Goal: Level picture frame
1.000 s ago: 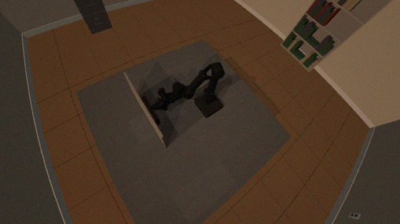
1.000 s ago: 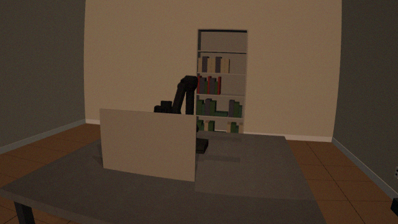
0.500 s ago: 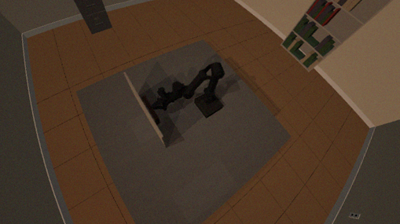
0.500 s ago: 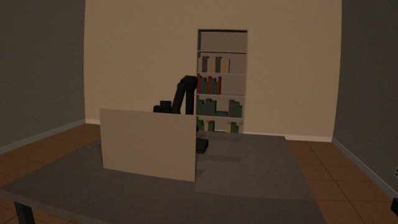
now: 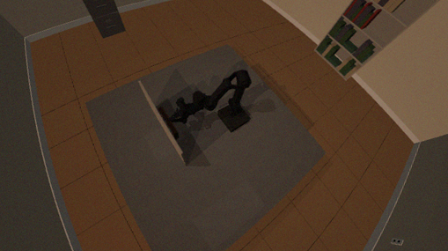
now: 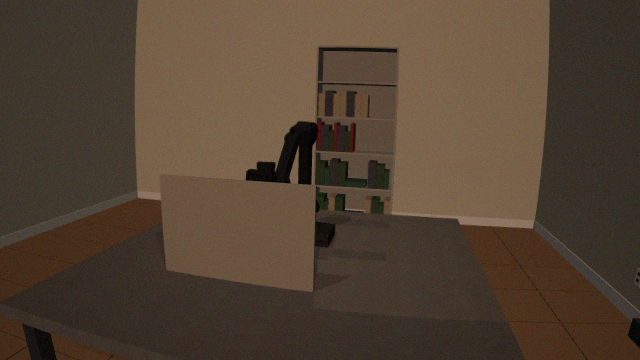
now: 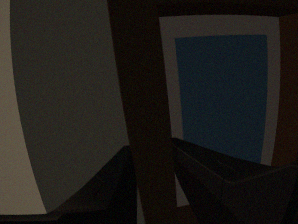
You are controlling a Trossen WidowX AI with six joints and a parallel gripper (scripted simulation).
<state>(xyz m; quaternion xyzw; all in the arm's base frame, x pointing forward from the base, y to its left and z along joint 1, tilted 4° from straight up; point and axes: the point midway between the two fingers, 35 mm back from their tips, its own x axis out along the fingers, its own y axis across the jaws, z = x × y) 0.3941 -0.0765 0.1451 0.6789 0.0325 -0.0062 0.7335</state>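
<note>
Now: the picture frame 50 mm below my gripper tip, 10 mm to the right of it and 10 mm ahead of it. Also, from my gripper tip: wall panel: 70 mm below, 30 mm ahead, 20 mm to the right.
</note>
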